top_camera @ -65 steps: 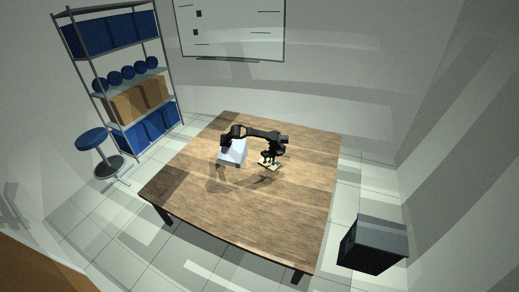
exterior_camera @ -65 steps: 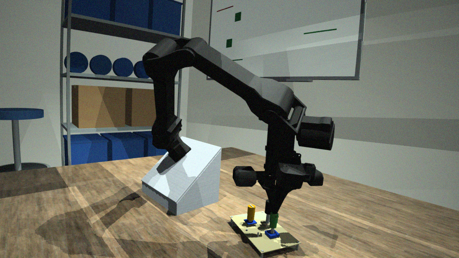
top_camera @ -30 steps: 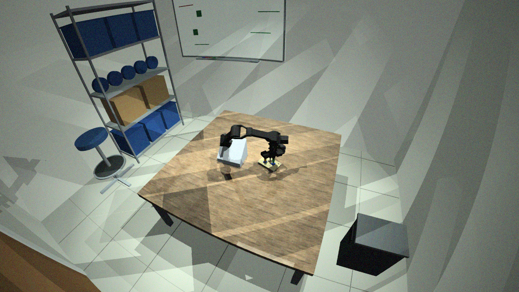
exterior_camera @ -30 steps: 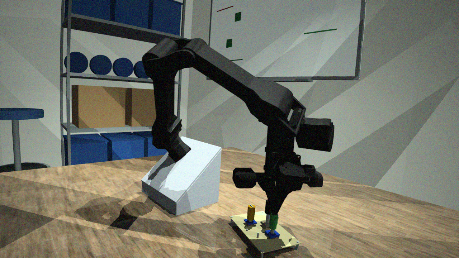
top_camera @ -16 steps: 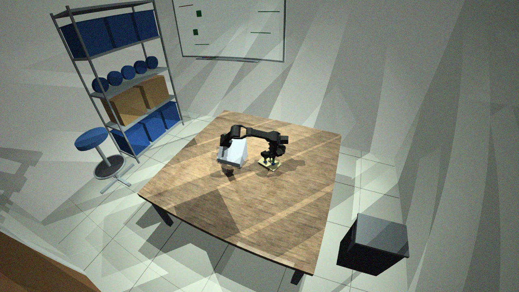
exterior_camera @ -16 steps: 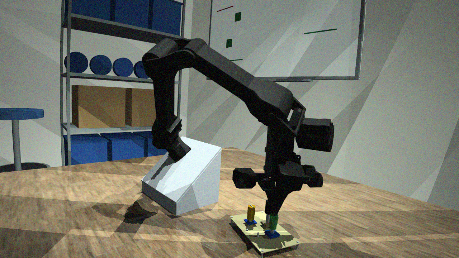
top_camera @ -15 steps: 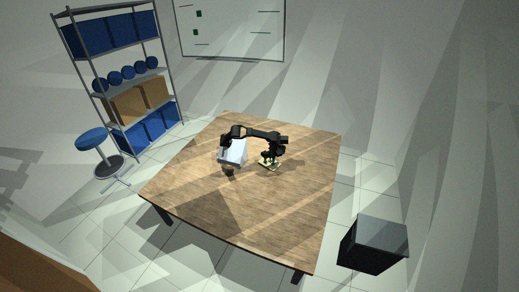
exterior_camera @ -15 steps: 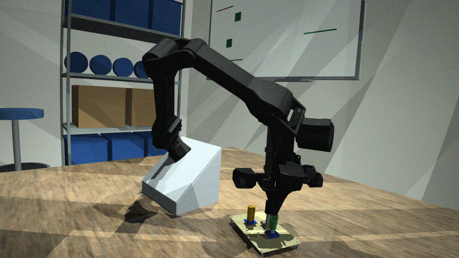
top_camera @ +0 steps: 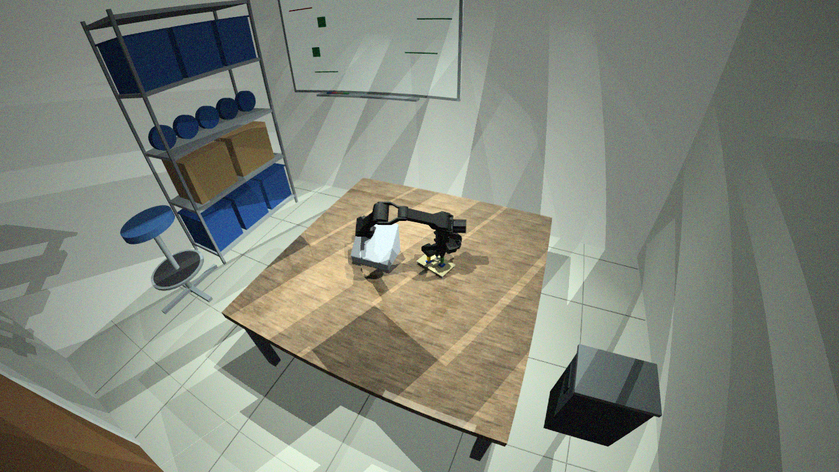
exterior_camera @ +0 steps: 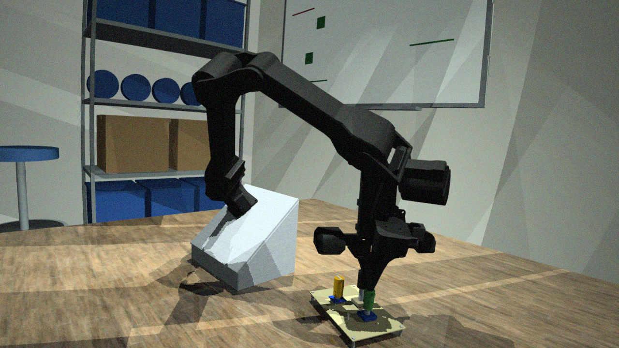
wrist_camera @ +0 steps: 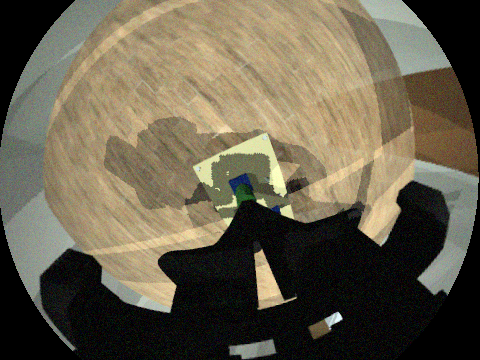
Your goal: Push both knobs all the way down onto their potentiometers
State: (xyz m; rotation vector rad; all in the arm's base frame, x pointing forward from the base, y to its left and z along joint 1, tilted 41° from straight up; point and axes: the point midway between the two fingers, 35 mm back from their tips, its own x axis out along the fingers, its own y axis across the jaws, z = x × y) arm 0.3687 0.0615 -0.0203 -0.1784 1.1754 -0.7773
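The green knob lies 1 cm below my gripper tip. From my gripper tip the other things lie so: yellow knob 6 cm behind, 1 cm to the right, 2 cm below.
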